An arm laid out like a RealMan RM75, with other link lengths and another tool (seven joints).
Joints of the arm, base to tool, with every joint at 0 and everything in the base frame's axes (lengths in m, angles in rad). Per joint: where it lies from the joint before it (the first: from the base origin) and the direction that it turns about. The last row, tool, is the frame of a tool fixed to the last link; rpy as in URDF.
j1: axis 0 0 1 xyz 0 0 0.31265
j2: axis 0 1 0 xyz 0 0 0
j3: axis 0 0 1 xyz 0 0 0.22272
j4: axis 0 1 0 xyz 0 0 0
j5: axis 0 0 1 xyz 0 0 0.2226
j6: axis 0 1 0 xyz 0 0 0
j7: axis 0 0 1 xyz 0 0 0.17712
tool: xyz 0.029 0.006 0.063 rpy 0 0.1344 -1.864
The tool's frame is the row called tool.
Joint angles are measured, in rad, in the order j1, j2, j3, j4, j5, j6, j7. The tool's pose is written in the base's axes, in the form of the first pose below.
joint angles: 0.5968, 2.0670, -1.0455, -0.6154, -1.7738, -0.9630, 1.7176
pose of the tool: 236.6, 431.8, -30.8; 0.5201, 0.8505, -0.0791; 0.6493, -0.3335, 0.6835; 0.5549, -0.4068, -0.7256
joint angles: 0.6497, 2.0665, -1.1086, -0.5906, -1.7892, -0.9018, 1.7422
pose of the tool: 227.9, 439.1, -43.5; 0.4762, 0.8778, -0.0518; 0.6708, -0.3246, 0.6668; 0.5685, -0.3523, -0.7434
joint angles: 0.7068, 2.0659, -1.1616, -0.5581, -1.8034, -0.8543, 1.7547
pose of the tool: 218.4, 444.9, -55.5; 0.4247, 0.9047, -0.0324; 0.6974, -0.3042, 0.6489; 0.5772, -0.2982, -0.7602
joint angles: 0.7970, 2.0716, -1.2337, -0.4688, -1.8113, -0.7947, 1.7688
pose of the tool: 209.4, 443.8, -79.9; 0.3709, 0.9287, 0.0035; 0.7369, -0.2966, 0.6075; 0.5652, -0.2228, -0.7943
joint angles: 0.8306, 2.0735, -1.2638, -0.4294, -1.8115, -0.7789, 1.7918
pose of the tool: 207.6, 440.1, -89.6; 0.3677, 0.9297, 0.0223; 0.7491, -0.3104, 0.5852; 0.5510, -0.1985, -0.8106
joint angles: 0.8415, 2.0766, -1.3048, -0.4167, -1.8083, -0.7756, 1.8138
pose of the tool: 207.2, 433.4, -97.6; 0.3607, 0.9320, 0.0350; 0.7647, -0.3170, 0.5610; 0.5339, -0.1756, -0.8271
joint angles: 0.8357, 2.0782, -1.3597, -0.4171, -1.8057, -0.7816, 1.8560
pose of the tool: 210.5, 422.2, -105.4; 0.3675, 0.9285, 0.0538; 0.7785, -0.3388, 0.5283; 0.5088, -0.1522, -0.8473
